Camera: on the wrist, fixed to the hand. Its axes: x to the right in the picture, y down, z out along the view.
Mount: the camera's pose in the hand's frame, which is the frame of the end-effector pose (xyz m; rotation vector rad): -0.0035 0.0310 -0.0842 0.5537 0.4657 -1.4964
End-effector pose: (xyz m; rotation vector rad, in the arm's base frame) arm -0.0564 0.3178 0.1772 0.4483 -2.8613 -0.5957
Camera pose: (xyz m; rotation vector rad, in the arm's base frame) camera -0.0409 0.3158 0.2656 2.3973 -1.7218 0.2133
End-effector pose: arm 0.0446 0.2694 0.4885 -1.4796 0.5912 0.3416
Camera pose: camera 0.0109 0.1893 0.4659 -1.0892 -0.1844 -1.2502
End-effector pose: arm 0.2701 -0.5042 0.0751 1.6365 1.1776 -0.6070
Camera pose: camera 0.2847 -0.4300 0.1235 -0.9040 -2.4171 1.4132
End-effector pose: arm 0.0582 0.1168 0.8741 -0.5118 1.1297 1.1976
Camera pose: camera -0.0044 0.0569 0.8504 -0.9463 0.9862 -0.5401
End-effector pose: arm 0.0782 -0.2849 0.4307 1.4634 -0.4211 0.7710
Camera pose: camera 0.0380 -0.2055 0.4426 1.5403 1.2411 -0.0670
